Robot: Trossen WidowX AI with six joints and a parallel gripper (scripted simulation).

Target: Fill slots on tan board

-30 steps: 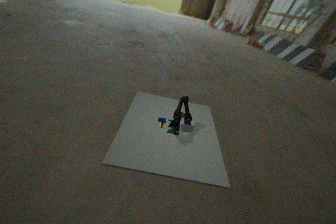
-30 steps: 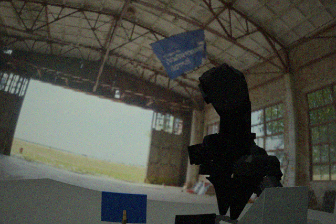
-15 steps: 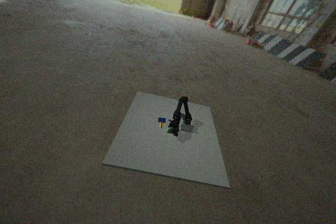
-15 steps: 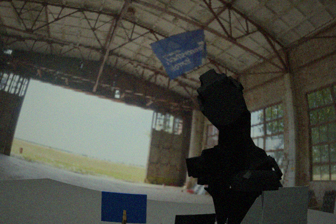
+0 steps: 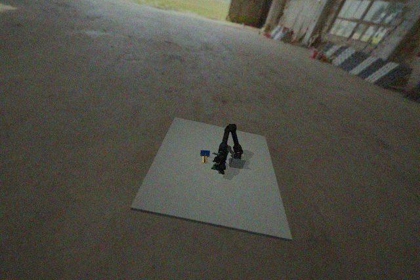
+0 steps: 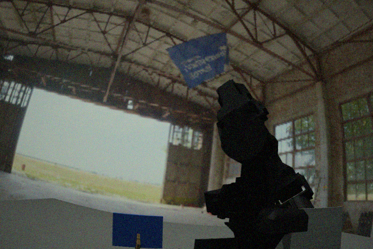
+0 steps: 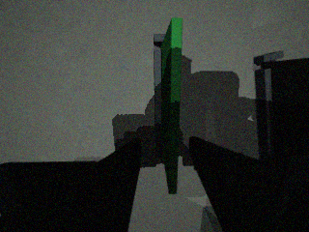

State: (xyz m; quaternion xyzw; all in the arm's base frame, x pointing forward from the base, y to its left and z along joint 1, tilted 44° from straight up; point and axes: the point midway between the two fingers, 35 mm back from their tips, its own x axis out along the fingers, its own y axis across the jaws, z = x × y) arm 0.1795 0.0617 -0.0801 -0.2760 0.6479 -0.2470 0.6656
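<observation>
Right now my gripper tip is 3 cm short of the green board and 2 cm above it. From my gripper tip the other things lie so: tan board: 17 cm ahead, 12 cm to the right, 2 cm below; then dark flat piece: 11 cm to the right, 2 cm below, 2 cm ahead; then blue board: 17 cm ahead, 15 cm to the right, 1 cm above.
</observation>
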